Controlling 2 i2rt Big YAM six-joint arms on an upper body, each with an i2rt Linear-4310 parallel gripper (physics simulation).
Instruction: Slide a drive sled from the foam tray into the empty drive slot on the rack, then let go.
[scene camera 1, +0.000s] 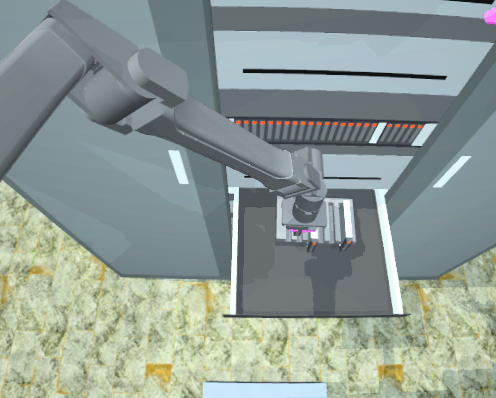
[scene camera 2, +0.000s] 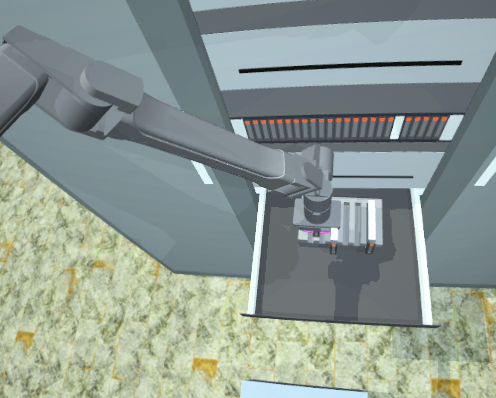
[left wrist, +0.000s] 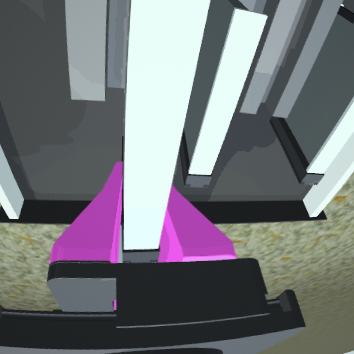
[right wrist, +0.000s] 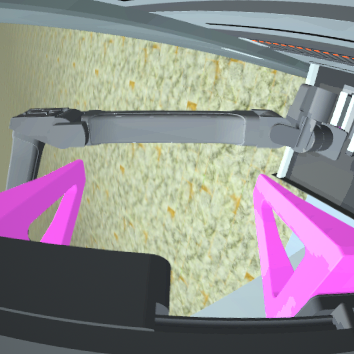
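Note:
My left gripper is shut on a drive sled, with a long white top, and holds it upright above the left part of the grey foam tray. Two other sleds stand in the tray: one close beside the held sled, and one at the tray's right end. On the rack, a white strip breaks the orange-tabbed drive row; I cannot tell whether it is the empty slot. My right gripper is open and empty.
The foam tray sits in a pulled-out drawer with white side rails. Grey door panels flank the rack. The drive row is above and behind the drawer. My left arm crosses the right wrist view.

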